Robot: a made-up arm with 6 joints. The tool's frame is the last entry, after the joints.
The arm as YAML. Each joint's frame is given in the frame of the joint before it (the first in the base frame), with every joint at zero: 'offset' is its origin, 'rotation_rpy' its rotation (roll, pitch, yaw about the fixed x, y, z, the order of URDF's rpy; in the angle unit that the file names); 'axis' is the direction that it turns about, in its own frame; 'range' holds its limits. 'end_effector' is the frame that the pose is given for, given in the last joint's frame.
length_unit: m
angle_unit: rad
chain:
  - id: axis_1
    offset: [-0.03, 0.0, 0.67]
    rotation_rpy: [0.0, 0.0, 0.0]
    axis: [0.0, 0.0, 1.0]
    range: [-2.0, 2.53]
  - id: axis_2
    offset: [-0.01, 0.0, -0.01]
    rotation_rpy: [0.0, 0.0, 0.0]
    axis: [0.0, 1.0, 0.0]
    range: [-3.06, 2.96]
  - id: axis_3
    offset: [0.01, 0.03, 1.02]
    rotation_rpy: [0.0, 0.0, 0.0]
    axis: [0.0, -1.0, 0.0]
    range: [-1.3, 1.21]
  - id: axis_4
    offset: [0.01, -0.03, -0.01]
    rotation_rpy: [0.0, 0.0, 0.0]
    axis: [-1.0, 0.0, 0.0]
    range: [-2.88, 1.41]
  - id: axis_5
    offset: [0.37, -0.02, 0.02]
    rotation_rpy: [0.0, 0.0, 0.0]
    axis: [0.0, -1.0, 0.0]
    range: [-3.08, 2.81]
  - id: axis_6
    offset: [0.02, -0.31, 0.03]
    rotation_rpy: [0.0, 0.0, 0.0]
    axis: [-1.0, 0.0, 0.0]
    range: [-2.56, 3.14]
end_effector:
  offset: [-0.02, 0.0, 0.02]
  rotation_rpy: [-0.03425, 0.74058, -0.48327]
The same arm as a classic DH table. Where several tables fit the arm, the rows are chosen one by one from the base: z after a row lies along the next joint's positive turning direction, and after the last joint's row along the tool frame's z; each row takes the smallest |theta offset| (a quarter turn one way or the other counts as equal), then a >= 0, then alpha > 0; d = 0 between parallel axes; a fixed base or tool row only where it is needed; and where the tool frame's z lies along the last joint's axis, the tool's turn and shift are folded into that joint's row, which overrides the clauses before.
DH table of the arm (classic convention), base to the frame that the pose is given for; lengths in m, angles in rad. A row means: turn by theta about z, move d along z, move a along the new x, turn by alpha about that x. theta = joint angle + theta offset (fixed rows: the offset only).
base (fixed): d 0  theta_offset 0  a -0.03  alpha 0
axis_1: d 0.66  theta_offset 0  a -0.01  alpha -1.5708
axis_2: d 0  theta_offset -1.561  a 1.02  alpha 3.1416
axis_3: d 0  theta_offset 0.0098  a -0.01  alpha -1.5708
axis_4: d -0.38  theta_offset 0  a 0.02  alpha 1.5708
axis_5: d 0.33  theta_offset 0  a 0.03  alpha -1.5708
axis_6: d 0.0145  theta_offset 1.2044  a 0.0072  alpha 2.2307
tool (fixed): d 0.0236  theta_offset -2.1675  a 0  alpha 0
Joint limits (rad, base to tool): -2..2.53 -3.06..2.96 -1.3..1.21 -2.88..1.41 -3.08..2.81 -2.56..3.14

